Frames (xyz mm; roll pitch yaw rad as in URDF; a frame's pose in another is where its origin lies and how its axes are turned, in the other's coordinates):
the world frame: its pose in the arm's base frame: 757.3 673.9 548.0 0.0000 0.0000 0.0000
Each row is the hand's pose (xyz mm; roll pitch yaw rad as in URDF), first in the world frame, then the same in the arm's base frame.
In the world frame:
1: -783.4 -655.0 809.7 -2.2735 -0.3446 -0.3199
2: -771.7 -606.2 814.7 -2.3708 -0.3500 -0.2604
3: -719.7 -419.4 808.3 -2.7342 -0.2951 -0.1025
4: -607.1 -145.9 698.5 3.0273 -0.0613 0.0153
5: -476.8 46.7 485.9 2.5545 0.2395 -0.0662
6: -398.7 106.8 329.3 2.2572 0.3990 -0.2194
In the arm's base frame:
1: -26.1 18.9 1357.7 -2.2735 -0.3446 -0.3199
2: -14.4 67.7 1362.7 -2.3708 -0.3500 -0.2604
3: 37.6 254.5 1356.3 -2.7342 -0.2951 -0.1025
4: 150.2 528.0 1246.5 3.0273 -0.0613 0.0153
5: 280.5 720.6 1033.9 2.5545 0.2395 -0.0662
6: 358.6 780.7 877.3 2.2572 0.3990 -0.2194

